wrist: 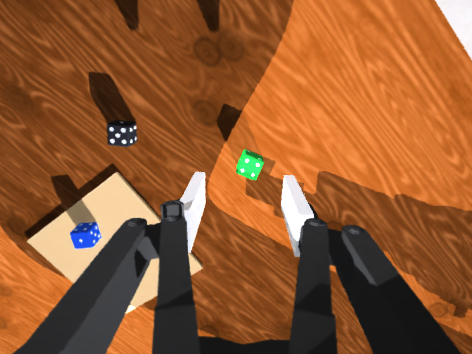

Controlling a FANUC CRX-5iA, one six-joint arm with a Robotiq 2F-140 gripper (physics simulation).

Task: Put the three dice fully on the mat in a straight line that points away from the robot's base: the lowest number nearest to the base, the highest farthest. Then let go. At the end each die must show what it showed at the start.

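Frame: origin at the arm's base, x right, y ahead, z up, level; metres.
Seen in the pictures: gripper, between the fingertips: (243, 189).
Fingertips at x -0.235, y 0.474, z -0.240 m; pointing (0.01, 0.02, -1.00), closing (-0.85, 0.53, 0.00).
Offsets run from my fingertips to a thing's top centre. "*": to the spot under its first point. Level surfaces: height alone.
The blue die @[dz -0.036, dx +0.178, dy -0.021 m] (86, 235) sits on the tan square mat @[* dz -0.056, dx +0.121, dy -0.045 m] (117, 187), in from its left corner; one of its faces shows a single pip. The black die @[dz -0.040, dx +0.079, dy -0.086 m] (121, 133) stands on the wooden table off the mat, above the mat's top corner in the view, with a five-pip face showing. The green die @[dz -0.040, dx -0.007, dy -0.001 m] (249, 164) stands on the table to the right of the mat, its four-pip face toward the camera. My gripper (243, 189) is partly open and empty. In the view, the green die appears between and slightly beyond its fingertips; the fingers do not touch it.
The wooden table @[dz -0.060 m] (360, 100) carries dark shadows of the arm and dice. The right part of the mat is partly covered by the left finger linkage. A pale area (460, 20) shows beyond the table's edge at the top right.
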